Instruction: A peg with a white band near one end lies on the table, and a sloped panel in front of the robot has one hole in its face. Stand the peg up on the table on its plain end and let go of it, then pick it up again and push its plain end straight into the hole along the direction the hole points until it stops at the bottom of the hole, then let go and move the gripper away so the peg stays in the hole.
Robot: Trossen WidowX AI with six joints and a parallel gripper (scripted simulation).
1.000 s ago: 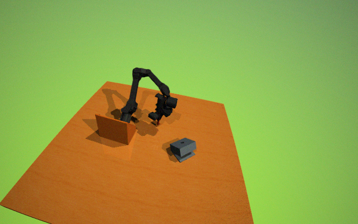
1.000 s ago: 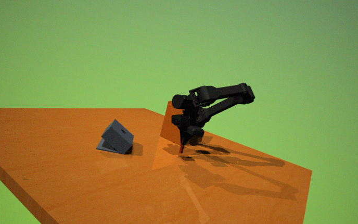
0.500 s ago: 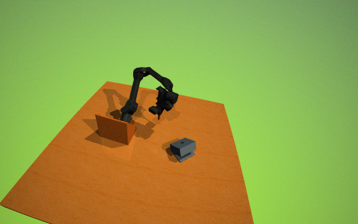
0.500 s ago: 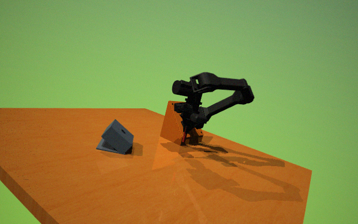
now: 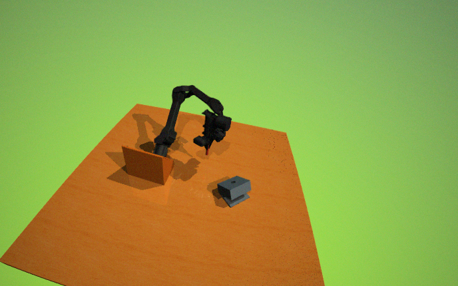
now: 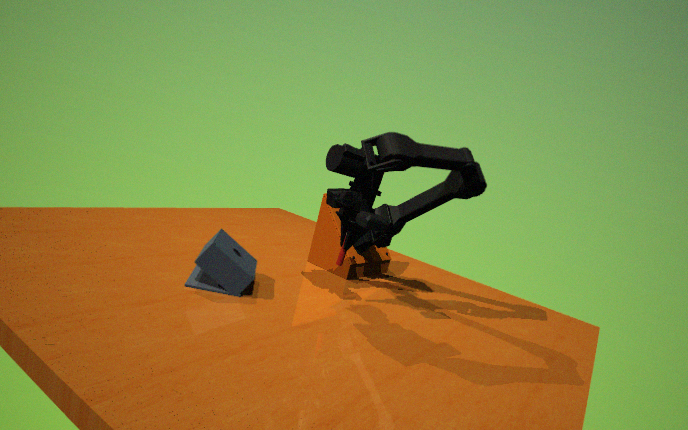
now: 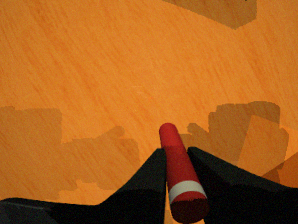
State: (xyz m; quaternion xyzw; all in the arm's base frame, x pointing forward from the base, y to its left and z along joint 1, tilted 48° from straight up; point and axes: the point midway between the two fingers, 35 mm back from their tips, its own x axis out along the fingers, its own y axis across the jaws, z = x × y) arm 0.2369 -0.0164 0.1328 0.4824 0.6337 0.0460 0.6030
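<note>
The grey sloped panel lies 18 cm to the right of my gripper tip, 16 cm ahead of it and 8 cm below it. From my gripper tip the other things lie so: red peg 2 cm above.
</note>
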